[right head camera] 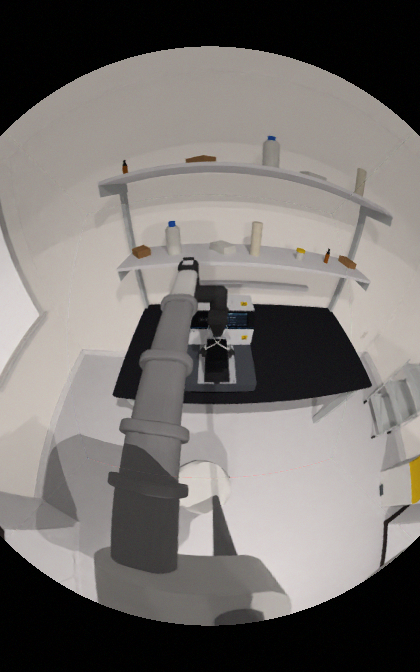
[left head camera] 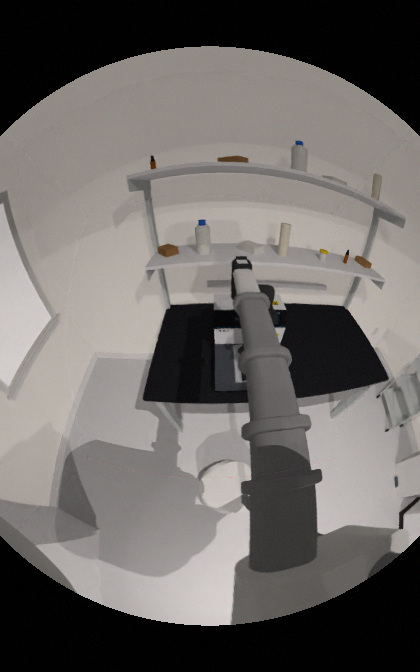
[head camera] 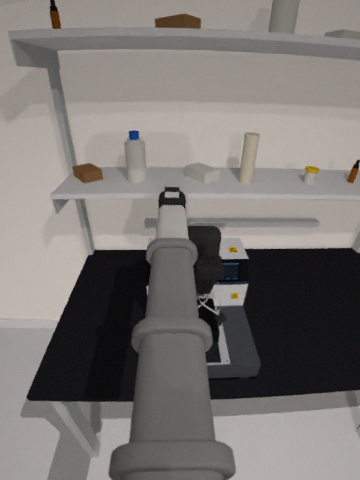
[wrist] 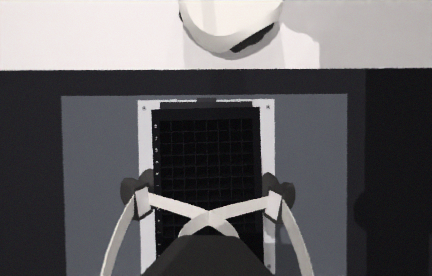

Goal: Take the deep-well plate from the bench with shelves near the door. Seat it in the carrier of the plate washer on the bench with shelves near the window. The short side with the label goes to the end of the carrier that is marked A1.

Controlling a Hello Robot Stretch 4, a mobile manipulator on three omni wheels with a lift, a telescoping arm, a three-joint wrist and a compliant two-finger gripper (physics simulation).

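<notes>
The black deep-well plate (wrist: 207, 150) (right head camera: 217, 365) (head camera: 212, 345) lies lengthwise over the white-rimmed carrier (wrist: 145, 150) (right head camera: 233, 372) (head camera: 226, 350) of the plate washer (right head camera: 244, 336) (head camera: 235, 294). In the wrist view it is turned very slightly against the carrier, with rim showing along both long sides. I cannot tell if it rests fully down. My gripper (wrist: 209, 186) (right head camera: 217, 351) is shut on the plate, one fingertip at each long side. The plate's lower part is hidden behind the gripper. I cannot read a label or the A1 mark.
The washer stands on the black bench (head camera: 310, 340) (right head camera: 300, 350). Above it are a lower shelf (head camera: 280, 190) with bottles and boxes and an upper shelf (head camera: 125, 40). A white round object (wrist: 230, 25) (right head camera: 205, 485) is on the floor before the bench.
</notes>
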